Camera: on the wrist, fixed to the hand. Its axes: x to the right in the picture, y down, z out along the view.
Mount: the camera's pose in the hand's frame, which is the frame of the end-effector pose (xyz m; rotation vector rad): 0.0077 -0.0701 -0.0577 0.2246 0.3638 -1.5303
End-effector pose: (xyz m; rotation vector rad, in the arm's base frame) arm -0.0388 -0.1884 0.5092 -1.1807 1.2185 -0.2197
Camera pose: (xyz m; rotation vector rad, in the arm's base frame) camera -0.0519 -0.2578 0.5667 -1.6838 0.2996 -1.6980
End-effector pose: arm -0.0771 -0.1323 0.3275 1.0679 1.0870 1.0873
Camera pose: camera -0.1241 -0.1284 0.2496 -0.0369 1.8146 -0.1197
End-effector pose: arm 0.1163 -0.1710 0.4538 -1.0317 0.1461 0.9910
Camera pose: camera 0.1920 -0.2207 0.4639 -0.7834 -0.2278 -0.5906
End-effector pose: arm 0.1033 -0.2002 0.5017 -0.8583 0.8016 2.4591
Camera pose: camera 0.1603 -0.1829 0.4327 -1.1801 0.2477 0.8728
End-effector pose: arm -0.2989 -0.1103 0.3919 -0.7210 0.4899 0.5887
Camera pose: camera -0.2601 -0.1922 0.3821 -0.7744 0.2084 -1.0253
